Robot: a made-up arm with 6 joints.
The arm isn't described. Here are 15 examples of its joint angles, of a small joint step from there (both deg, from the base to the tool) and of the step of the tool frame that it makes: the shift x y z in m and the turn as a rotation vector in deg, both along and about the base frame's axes.
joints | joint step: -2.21 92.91 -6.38 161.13 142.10 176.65 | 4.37 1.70 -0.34 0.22 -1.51 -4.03
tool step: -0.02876 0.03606 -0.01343 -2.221 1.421 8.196
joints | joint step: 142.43 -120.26 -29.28 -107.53 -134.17 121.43 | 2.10 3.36 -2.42 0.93 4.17 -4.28
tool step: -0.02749 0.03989 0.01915 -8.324 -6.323 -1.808
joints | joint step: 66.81 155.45 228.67 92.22 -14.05 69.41 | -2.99 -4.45 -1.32 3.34 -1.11 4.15
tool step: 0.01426 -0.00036 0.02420 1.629 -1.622 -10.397
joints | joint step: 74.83 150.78 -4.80 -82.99 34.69 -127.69 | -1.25 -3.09 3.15 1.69 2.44 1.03
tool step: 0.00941 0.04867 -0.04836 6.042 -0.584 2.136
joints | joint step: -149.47 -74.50 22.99 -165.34 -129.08 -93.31 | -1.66 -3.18 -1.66 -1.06 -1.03 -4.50
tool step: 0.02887 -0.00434 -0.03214 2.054 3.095 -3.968
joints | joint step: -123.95 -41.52 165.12 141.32 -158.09 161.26 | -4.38 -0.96 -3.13 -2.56 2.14 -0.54
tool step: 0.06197 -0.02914 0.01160 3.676 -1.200 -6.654
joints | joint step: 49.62 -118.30 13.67 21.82 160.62 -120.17 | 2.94 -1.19 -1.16 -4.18 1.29 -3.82
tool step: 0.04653 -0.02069 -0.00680 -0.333 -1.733 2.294
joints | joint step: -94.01 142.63 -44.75 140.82 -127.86 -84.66 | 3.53 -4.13 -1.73 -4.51 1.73 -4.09
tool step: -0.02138 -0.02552 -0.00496 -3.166 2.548 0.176
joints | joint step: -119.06 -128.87 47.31 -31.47 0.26 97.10 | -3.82 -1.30 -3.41 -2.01 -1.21 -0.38
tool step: 0.05706 -0.04280 0.01505 3.940 0.478 -4.261
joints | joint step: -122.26 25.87 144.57 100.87 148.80 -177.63 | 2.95 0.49 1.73 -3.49 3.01 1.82
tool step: -0.00549 0.01239 -0.01047 1.242 5.314 5.843
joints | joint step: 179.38 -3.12 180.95 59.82 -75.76 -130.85 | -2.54 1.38 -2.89 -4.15 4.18 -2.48
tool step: -0.00579 -0.02332 0.04939 4.763 -0.179 -4.965
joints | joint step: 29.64 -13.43 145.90 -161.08 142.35 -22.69 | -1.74 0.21 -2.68 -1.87 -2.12 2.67
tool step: 0.00370 0.02688 0.02662 -4.619 -0.953 -2.329
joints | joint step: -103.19 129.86 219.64 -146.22 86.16 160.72 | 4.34 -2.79 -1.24 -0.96 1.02 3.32
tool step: 0.03706 -0.00127 0.02228 1.526 1.963 5.085
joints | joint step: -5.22 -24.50 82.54 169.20 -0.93 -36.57 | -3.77 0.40 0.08 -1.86 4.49 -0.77
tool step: 0.01280 0.02602 0.00197 -1.024 4.884 -1.512
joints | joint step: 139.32 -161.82 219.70 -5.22 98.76 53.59 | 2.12 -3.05 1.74 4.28 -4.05 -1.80
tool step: -0.01584 -0.00595 0.04411 4.321 -2.489 2.130
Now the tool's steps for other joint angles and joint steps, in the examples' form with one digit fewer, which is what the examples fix.
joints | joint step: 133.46 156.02 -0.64 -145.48 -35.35 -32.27 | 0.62 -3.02 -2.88 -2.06 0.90 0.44
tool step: -0.0173 0.0212 0.0091 0.93 -1.65 0.59
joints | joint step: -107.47 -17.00 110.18 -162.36 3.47 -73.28 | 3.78 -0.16 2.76 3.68 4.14 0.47
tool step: -0.0277 0.0368 -0.0161 -0.01 -3.77 1.38
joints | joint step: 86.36 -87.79 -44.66 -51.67 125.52 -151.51 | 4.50 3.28 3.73 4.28 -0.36 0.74
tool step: 0.0097 0.0003 0.0385 -0.31 -2.71 1.77
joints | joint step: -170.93 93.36 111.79 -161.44 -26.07 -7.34 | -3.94 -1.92 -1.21 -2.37 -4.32 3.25
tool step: -0.0124 0.0772 0.0290 -0.25 5.30 -4.27
